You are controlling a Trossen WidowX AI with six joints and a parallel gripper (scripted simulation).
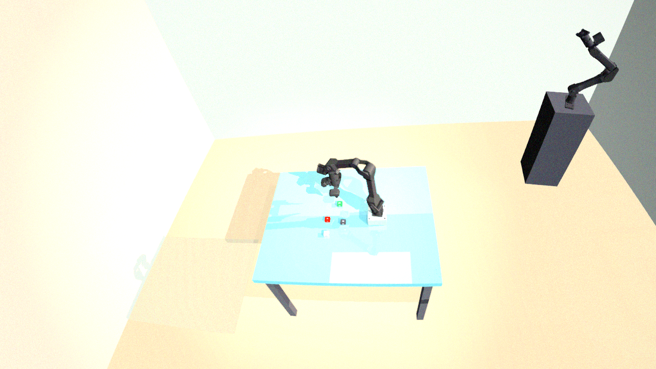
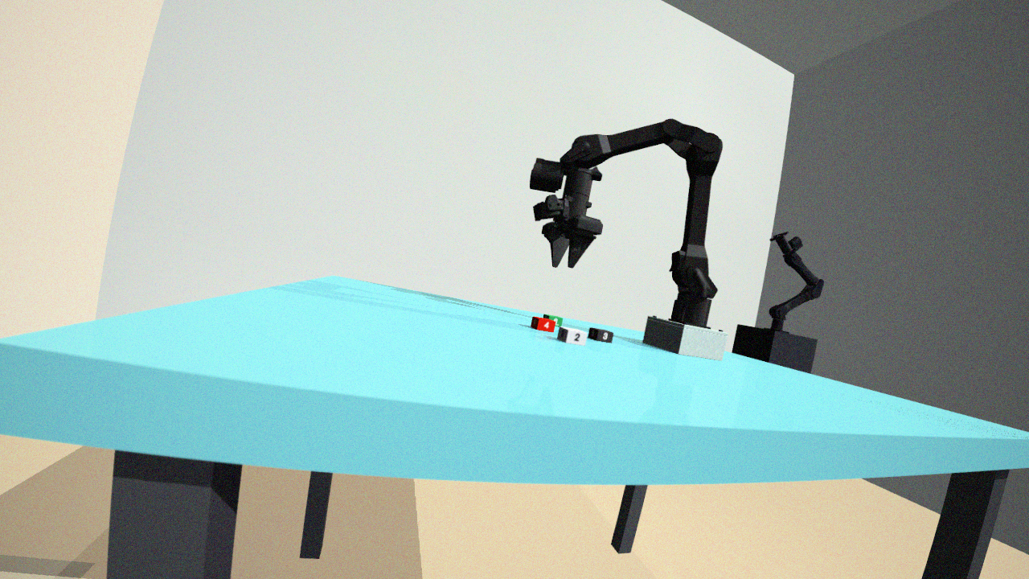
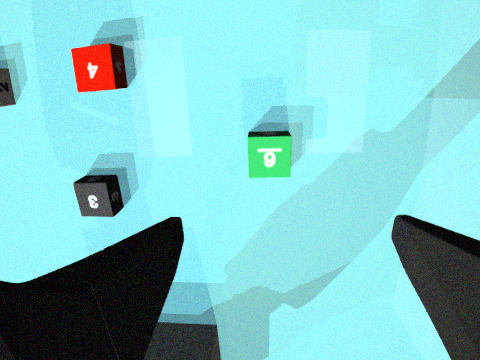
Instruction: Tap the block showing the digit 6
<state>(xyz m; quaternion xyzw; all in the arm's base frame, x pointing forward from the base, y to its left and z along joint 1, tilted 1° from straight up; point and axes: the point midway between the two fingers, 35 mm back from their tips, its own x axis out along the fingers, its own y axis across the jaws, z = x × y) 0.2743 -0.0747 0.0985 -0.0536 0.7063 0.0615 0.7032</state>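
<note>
My gripper tip is now 11 cm above the green block. Round my gripper tip: red block: 5 cm ahead, 14 cm to the left, 11 cm below; then black block: 6 cm behind, 14 cm to the left, 11 cm below; then white block: 3 cm ahead, 25 cm to the left, 11 cm below.
</note>
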